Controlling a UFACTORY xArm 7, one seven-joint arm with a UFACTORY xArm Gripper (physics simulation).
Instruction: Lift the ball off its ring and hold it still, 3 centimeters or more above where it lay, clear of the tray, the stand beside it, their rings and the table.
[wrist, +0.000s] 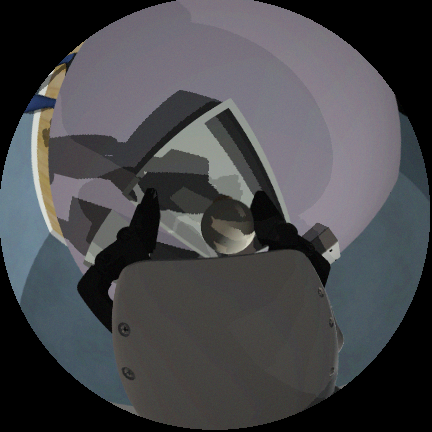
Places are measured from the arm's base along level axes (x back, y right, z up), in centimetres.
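Where they show: gripper, fingertip midpoint: (206, 201).
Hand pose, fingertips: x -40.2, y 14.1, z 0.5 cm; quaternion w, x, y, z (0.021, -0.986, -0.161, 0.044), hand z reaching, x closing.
Note:
Things, the pixels of their top centre, and the offset from my fingertips. "spot": a spot on its surface instead. Level surfaces: height alone.
- ball, middle of its top: (232, 248) dx +3.1, dy -1.8, dz +2.9 cm
- pale grey tray, surface spot: (195, 140) spot: dx -2.8, dy +3.9, dz -3.5 cm
- lilac table top, its level: dz -3.8 cm
The ball (227, 225), grey-brown and shaded, is in the near part of the pale grey tray (195, 140), whose near corner is hidden behind the gripper's body. My gripper (206, 201) is open, with nothing held. Its black fingers stand wide, one on each side of the ball. The ball is nearer the right finger, and a wider gap shows on its left. The ring under the ball is hidden. A pale block, which may be the stand (102, 235), is left of the left finger and partly covered by it.
The lilac table top (285, 65) surrounds the tray. A small grey box (322, 240) is just right of the right finger. Dark shadows fall across the tray and the table on the left. A wooden floor strip (45, 175) shows beyond the table's left edge.

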